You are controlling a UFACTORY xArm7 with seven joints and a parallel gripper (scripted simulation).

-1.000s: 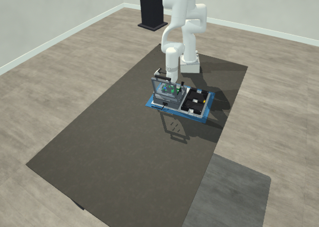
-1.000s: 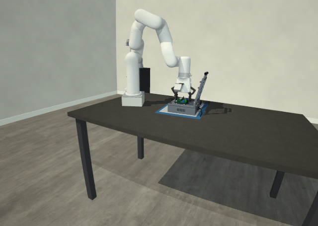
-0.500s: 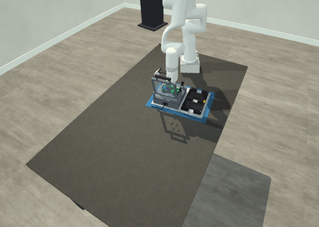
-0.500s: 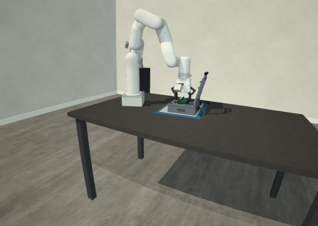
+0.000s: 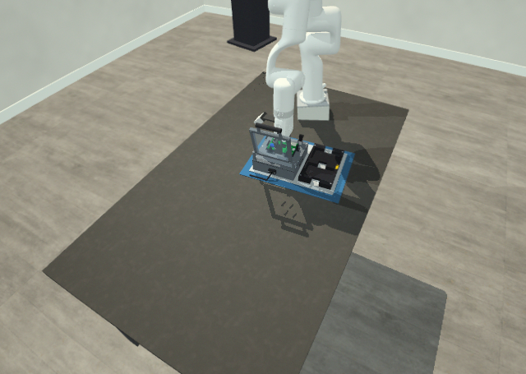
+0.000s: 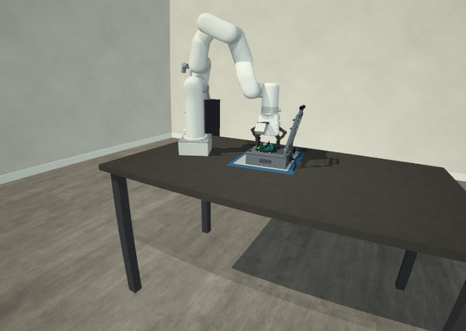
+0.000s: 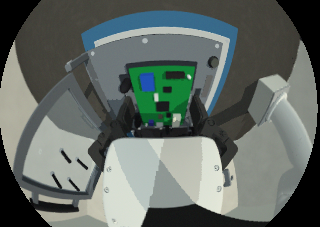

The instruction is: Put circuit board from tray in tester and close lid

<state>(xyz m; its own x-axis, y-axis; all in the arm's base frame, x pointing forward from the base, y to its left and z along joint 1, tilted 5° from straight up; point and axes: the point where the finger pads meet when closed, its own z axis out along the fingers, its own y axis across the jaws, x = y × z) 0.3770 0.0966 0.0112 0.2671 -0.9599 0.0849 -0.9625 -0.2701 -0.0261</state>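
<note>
The green circuit board is right at my hand. Also, from my hand: tester plate 1 cm to the left, 1 cm below; tester 2 cm ahead, 4 cm to the left, 3 cm above; latch hook 8 cm behind, 4 cm to the left, 1 cm above.
</note>
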